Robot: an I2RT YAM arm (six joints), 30 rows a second.
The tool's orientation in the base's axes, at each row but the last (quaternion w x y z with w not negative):
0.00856, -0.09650, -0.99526, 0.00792
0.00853, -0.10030, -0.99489, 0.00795
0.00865, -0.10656, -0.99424, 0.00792
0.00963, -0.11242, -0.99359, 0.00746
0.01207, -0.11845, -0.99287, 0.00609
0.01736, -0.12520, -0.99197, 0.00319
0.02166, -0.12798, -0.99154, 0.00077
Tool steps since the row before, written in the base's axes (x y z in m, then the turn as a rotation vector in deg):
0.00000, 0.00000, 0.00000, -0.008, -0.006, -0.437
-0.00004, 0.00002, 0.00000, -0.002, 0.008, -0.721
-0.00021, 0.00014, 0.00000, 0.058, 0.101, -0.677
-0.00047, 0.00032, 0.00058, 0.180, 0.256, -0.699
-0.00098, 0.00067, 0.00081, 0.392, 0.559, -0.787
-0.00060, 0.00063, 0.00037, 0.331, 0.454, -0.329
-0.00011, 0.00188, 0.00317, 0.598, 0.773, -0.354
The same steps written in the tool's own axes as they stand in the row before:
0.00000, 0.00000, 0.00000, 0.000, 0.000, 0.437
0.00004, 0.00001, 0.00000, -0.008, 0.020, 0.721
0.00023, 0.00009, 0.00000, -0.046, 0.123, 0.674
0.00054, 0.00020, -0.00057, -0.130, 0.302, 0.692
0.00113, 0.00041, -0.00079, -0.267, 0.647, 0.772
0.00075, 0.00046, -0.00035, -0.219, 0.525, 0.316
0.00072, 0.00177, -0.00315, -0.397, 0.902, 0.331

